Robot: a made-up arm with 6 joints.
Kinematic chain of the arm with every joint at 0, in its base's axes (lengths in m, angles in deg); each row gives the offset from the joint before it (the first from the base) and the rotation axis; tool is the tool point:
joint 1: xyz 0 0 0.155 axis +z
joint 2: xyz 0 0.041 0 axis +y
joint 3: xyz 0 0 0.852 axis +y
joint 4: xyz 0 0 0.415 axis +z
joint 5: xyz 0 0 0 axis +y
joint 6: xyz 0 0 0.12 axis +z
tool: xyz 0 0 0
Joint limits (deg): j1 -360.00..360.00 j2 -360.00..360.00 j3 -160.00..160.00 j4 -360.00..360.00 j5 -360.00..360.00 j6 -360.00..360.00
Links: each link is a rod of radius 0.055 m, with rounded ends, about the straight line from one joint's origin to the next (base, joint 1, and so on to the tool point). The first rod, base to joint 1, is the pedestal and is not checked.
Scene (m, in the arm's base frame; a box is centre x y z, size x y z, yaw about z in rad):
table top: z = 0
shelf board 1: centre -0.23 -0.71 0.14 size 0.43 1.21 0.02 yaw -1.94
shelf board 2: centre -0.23 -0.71 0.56 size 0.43 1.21 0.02 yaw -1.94
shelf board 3: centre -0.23 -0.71 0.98 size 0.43 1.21 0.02 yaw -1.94
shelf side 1: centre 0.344 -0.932 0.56 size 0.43 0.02 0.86 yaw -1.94
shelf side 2: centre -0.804 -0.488 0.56 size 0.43 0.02 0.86 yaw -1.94
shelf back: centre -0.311 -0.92 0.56 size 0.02 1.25 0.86 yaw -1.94
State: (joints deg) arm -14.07 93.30 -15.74 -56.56 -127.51 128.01
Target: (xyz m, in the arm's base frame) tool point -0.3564 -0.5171 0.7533
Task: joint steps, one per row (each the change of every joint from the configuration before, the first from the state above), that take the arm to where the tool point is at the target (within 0.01 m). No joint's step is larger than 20 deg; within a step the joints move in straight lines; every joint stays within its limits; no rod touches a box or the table.
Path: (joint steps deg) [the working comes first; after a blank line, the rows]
Joints at the target: -129.16 26.51 98.30 -58.96 -174.88 128.01
Straight joint move there: touches shelf board 2, shelf side 1, shelf back.

1: -0.85 -15.27 17.55 0.62 1.85 0.67
2: -0.86 -15.27 17.54 0.61 1.85 0.67
3: -0.85 -15.27 17.55 0.62 1.85 0.67
4: -0.85 -15.27 17.55 0.62 1.86 0.66
5: -0.85 -15.27 17.55 0.61 1.85 0.67
6: -0.86 -15.27 17.54 0.62 1.85 0.67
7: -0.85 -15.27 17.55 0.62 1.85 0.67
8: -18.19 6.69 -1.47 -1.12 -10.06 -0.78
9: -18.18 6.68 -1.46 -1.12 -10.05 -0.78
10: -18.19 6.68 -1.46 -1.12 -10.06 -0.78
11: -18.19 6.68 -1.47 -1.12 -10.05 -0.78
12: -18.18 6.68 -1.46 -1.12 -10.06 -0.78
13: -18.19 6.69 -1.47 -1.12 -10.05 -0.78

